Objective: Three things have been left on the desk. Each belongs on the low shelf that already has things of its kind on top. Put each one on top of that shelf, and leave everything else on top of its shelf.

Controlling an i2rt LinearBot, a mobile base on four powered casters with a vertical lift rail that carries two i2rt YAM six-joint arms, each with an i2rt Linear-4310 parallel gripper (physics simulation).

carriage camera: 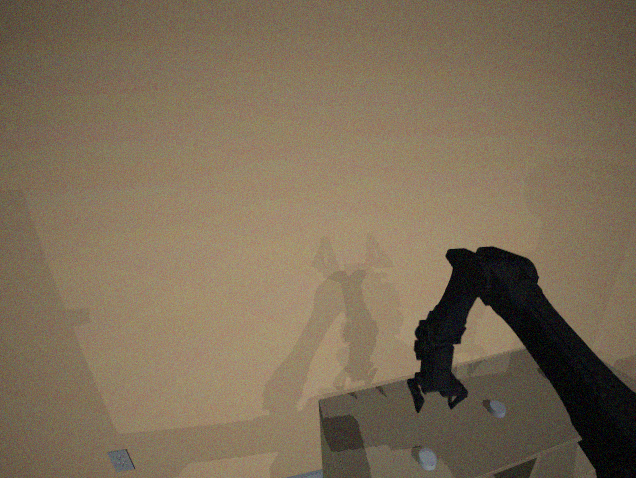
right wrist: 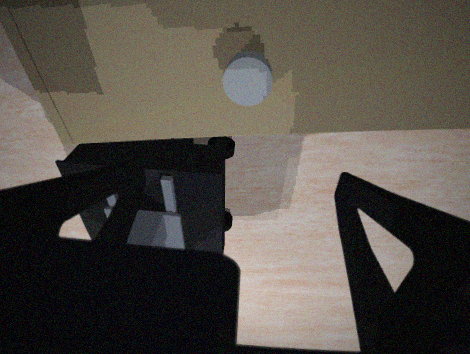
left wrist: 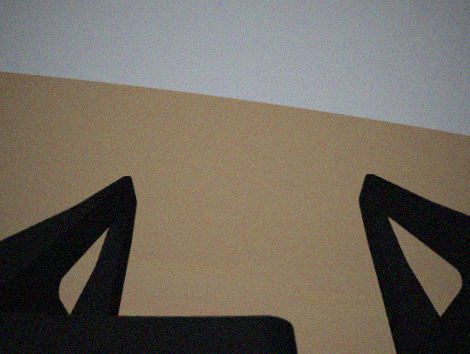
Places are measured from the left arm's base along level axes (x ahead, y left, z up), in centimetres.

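Where they show: left gripper, between the fingertips: [left wrist: 249,188]; right gripper, between the fingertips: [carriage camera: 433,409] [right wrist: 240,176].
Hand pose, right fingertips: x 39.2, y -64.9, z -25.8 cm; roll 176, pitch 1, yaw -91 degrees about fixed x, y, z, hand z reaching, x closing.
Observation:
After its pixels a point has its place.
A low brown shelf [carriage camera: 395,411] @(y -61.0, x 54.7, z -45.2 cm) [right wrist: 360,75] @(y -76.1, x 38.3, z -45.2 cm) stands at the lower right of the carriage view. A pale blue-grey cylinder [carriage camera: 427,458] @(y -64.0, x 37.0, z -42.8 cm) [right wrist: 247,82] @(y -64.4, x 37.6, z -42.8 cm) stands upright on its top near the front edge. A second pale cylinder [carriage camera: 497,408] @(y -95.1, x 48.6, z -42.8 cm) is on the same top, farther back and to the right in the carriage view. My right gripper [carriage camera: 435,409] @(y -64.9, x 39.2, z -25.7 cm) [right wrist: 240,176] @(y -64.9, x 39.2, z -25.7 cm) is open and empty, above the shelf top and apart from both cylinders. My left gripper [left wrist: 249,188] @(y 0.5, x 5.2, z 43.3 cm) is open and empty, with the wall behind it. The desk does not show.
The robot's black base [right wrist: 202,195] @(y -51.6, x -9.9, z -76.3 cm) stands on the light wood-look floor [right wrist: 300,270] @(y -98.3, x -90.2, z -106.2 cm) in front of the shelf. The tan wall [carriage camera: 205,205] @(y -5.1, x 66.3, z 29.2 cm) [left wrist: 240,135] @(y -2.6, x 66.0, z 117.4 cm) rises behind the shelf, with a small grey wall plate [carriage camera: 121,460] @(y 43.0, x 60.5, z -65.4 cm) at the lower left. Arm shadows fall on the wall and shelf.

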